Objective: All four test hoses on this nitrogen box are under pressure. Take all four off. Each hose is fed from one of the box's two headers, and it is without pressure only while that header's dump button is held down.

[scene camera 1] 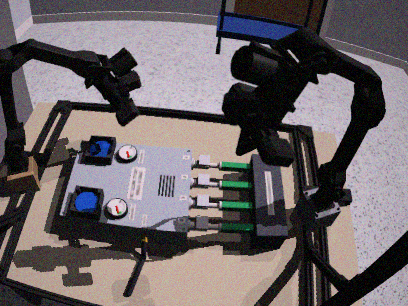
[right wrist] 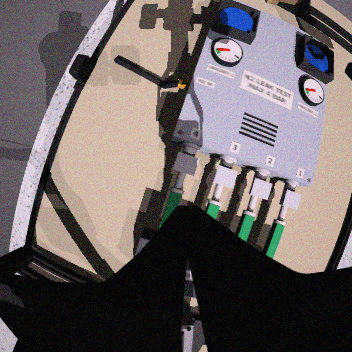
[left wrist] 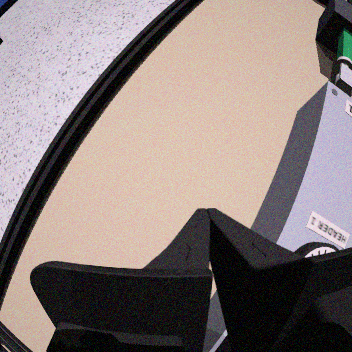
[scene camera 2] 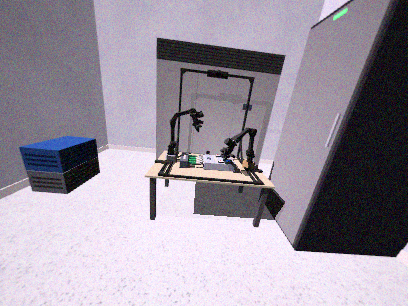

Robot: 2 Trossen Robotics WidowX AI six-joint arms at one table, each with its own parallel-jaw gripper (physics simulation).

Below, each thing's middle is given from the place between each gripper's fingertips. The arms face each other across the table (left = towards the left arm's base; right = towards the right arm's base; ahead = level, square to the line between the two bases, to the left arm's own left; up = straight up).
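Dark manifold block [scene camera 1: 269, 215]: from my left hand, 10 cm below, 19 cm behind, 41 cm to the right.
My right gripper: 12 cm short of the block, 13 cm to the left of it, 31 cm above it.
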